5 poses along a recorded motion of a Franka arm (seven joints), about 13 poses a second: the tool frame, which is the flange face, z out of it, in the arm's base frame.
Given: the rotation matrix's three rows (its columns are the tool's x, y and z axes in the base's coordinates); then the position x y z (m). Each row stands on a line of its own.
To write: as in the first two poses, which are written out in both.
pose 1, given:
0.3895 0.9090 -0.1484
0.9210 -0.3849 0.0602
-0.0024 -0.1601 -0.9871
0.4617 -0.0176 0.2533
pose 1, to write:
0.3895 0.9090 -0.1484
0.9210 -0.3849 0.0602
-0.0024 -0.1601 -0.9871
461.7 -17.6 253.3

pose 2, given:
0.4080 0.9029 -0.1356
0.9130 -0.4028 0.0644
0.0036 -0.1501 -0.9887
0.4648 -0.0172 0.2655
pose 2, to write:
0.4080 0.9029 -0.1356
0.9130 -0.4028 0.0644
0.0036 -0.1501 -0.9887
464.8 -17.2 265.5

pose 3, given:
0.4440 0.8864 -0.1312
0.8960 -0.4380 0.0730
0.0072 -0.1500 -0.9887
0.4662 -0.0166 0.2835
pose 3, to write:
0.4440 0.8864 -0.1312
0.8960 -0.4380 0.0730
0.0072 -0.1500 -0.9887
466.2 -16.6 283.5

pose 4, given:
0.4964 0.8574 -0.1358
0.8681 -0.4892 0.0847
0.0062 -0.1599 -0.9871
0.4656 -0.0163 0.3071
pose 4, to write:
0.4964 0.8574 -0.1358
0.8681 -0.4892 0.0847
0.0062 -0.1599 -0.9871
465.6 -16.3 307.1

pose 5, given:
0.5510 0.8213 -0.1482
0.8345 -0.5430 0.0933
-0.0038 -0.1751 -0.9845
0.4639 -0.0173 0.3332
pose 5, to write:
0.5510 0.8213 -0.1482
0.8345 -0.5430 0.0933
-0.0038 -0.1751 -0.9845
463.9 -17.3 333.2

